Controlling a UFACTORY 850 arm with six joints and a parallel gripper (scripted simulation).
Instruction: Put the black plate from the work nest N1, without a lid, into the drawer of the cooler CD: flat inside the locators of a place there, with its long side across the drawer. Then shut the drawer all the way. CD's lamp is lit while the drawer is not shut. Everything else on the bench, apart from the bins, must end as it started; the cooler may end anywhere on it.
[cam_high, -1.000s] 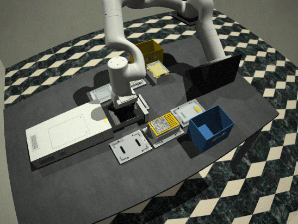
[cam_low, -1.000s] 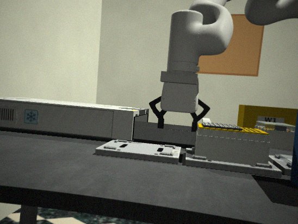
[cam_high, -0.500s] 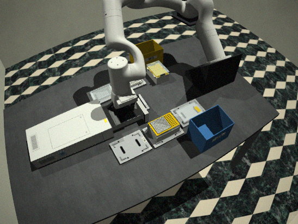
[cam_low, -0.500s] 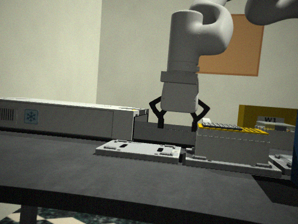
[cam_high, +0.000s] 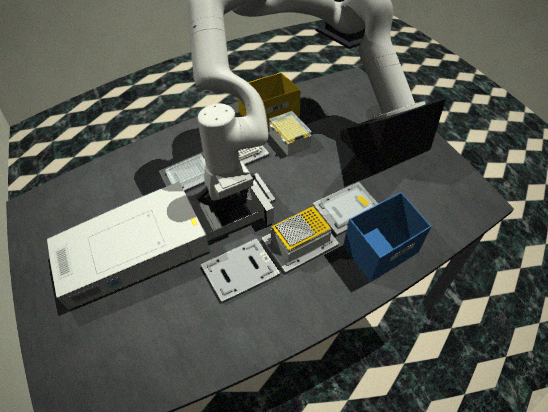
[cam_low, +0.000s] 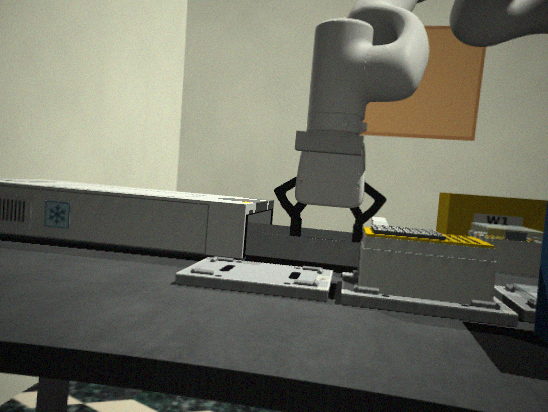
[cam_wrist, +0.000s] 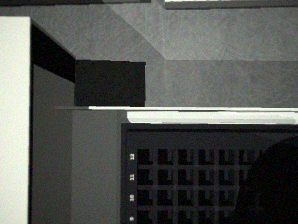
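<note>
Right now the black plate is 10 mm below my hand. The rest, counted from my hand: white cooler CD: 180 mm ahead, 20 mm to the right, 10 mm above; then blue bin: 350 mm to the left, 260 mm behind; then yellow-topped tip box: 200 mm to the left, 100 mm behind, 20 mm above.
</note>
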